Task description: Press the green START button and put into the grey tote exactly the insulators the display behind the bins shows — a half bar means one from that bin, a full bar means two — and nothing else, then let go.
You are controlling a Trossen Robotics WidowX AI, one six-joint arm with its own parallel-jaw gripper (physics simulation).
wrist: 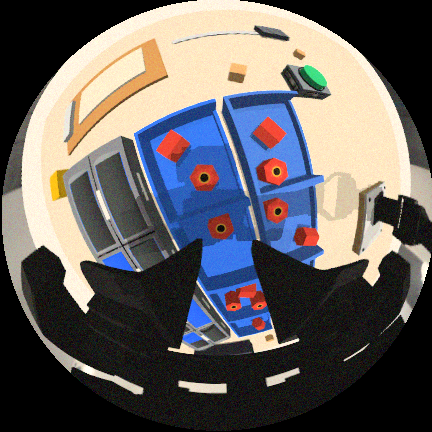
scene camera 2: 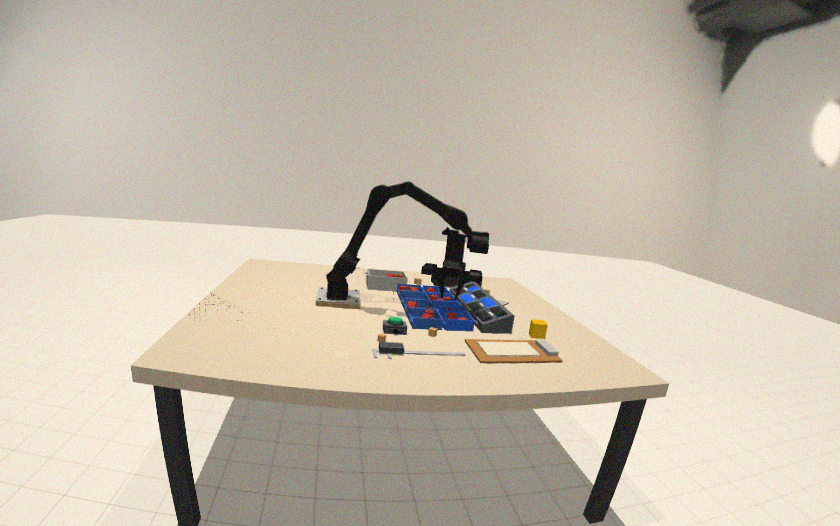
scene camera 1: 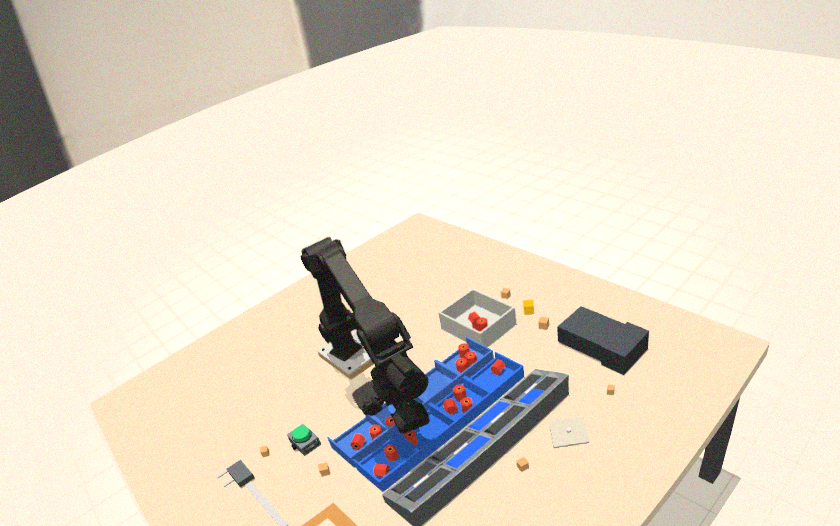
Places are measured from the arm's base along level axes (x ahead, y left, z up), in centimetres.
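Pixels of known places: gripper, between the fingertips: (wrist: 226,244) (scene camera 2: 448,298); arm's base, origin of its link: (wrist: 377,206) (scene camera 2: 336,296) (scene camera 1: 345,350).
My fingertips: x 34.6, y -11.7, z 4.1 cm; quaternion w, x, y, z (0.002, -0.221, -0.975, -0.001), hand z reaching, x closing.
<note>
For each thing: its top centre in the pictures, then the offset to it from my fingertips. "*": a spot on its surface instead.
- red insulator, centre of its top: (wrist: 220,228) (scene camera 1: 409,434) dx +0.4, dy -0.2, dz -3.2 cm
- grey tote, centre of its top: (scene camera 1: 476,309) (scene camera 2: 386,273) dx -13.2, dy +39.2, dz -1.0 cm
- green START button, centre of its top: (wrist: 316,73) (scene camera 1: 300,431) (scene camera 2: 395,317) dx -19.7, dy -14.6, dz -2.3 cm
- black box, centre of its top: (scene camera 1: 602,328) (scene camera 2: 457,272) (wrist: 225,358) dx +18.6, dy +48.0, dz -0.8 cm
- pale plate, centre of its top: (scene camera 1: 568,431) dx +26.4, dy +20.4, dz -5.8 cm
- plug, a spot on its surface: (scene camera 1: 240,472) (scene camera 2: 394,345) * dx -22.9, dy -30.6, dz -4.4 cm
My gripper (scene camera 2: 450,296) (wrist: 226,244) is open and empty, fingers pointing down above the blue bins (scene camera 1: 435,441) (scene camera 2: 422,322) (wrist: 232,261). In the wrist view one red insulator (wrist: 221,228) lies in the bin by the fingertips; nearer bins hold two each, among them a tipped one (wrist: 173,146) and an upright one (wrist: 204,177). The grey tote (scene camera 1: 451,327) (scene camera 2: 376,282) holds two red insulators (scene camera 1: 479,323). The display (scene camera 1: 495,454) (scene camera 2: 497,325) (wrist: 132,159) shows two long blue bars and one short one. The green START button (scene camera 1: 301,433) (scene camera 2: 394,320) (wrist: 314,77) sits beside the bins. The arm hides the fingertips in the first scene view.
A black box (scene camera 1: 602,337), a pale plate (scene camera 1: 561,438) and a yellow cube (scene camera 1: 528,307) lie around the tote and display. Another yellow cube (scene camera 2: 538,328) (wrist: 59,185) stands by the orange-framed board (scene camera 2: 483,357) (wrist: 160,65). A plug (scene camera 1: 240,472) (scene camera 2: 391,348) (wrist: 271,33) and small wooden cubes (scene camera 1: 323,469) lie near the button.
</note>
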